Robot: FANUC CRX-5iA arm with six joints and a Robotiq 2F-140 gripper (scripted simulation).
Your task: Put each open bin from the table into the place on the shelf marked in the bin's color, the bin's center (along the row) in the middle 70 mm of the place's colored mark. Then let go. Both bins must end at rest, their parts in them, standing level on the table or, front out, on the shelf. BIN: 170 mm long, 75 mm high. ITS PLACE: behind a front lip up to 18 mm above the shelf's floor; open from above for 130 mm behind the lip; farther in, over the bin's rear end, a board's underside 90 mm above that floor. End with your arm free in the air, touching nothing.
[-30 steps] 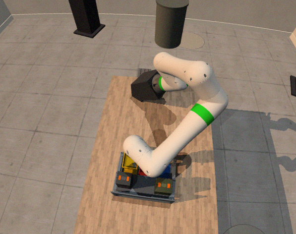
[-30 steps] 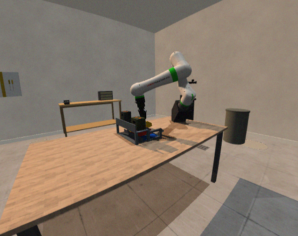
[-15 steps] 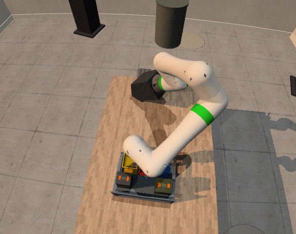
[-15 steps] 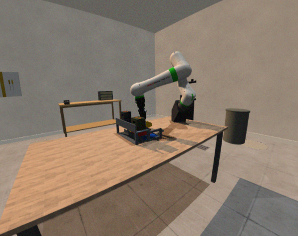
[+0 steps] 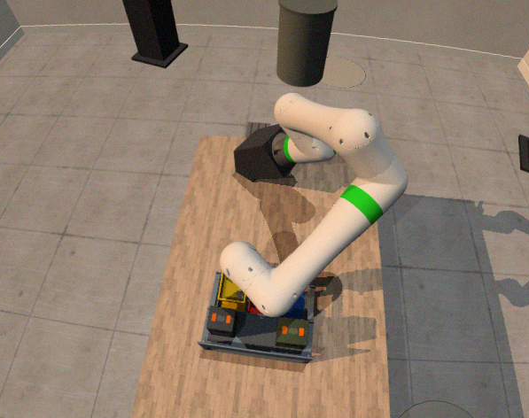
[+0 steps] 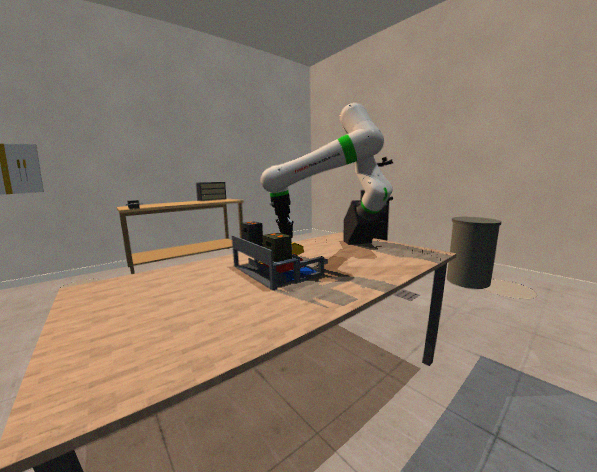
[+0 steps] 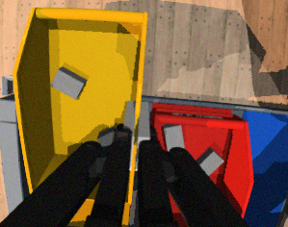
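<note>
The yellow bin lies 50 mm to the right of my hand and 40 mm below it. Round my hand: red bin 60 mm ahead, 90 mm to the left, 50 mm below; red mark 60 mm ahead, 90 mm to the left, 90 mm below; yellow mark 90 mm ahead, 20 mm to the right, 90 mm below.
</note>
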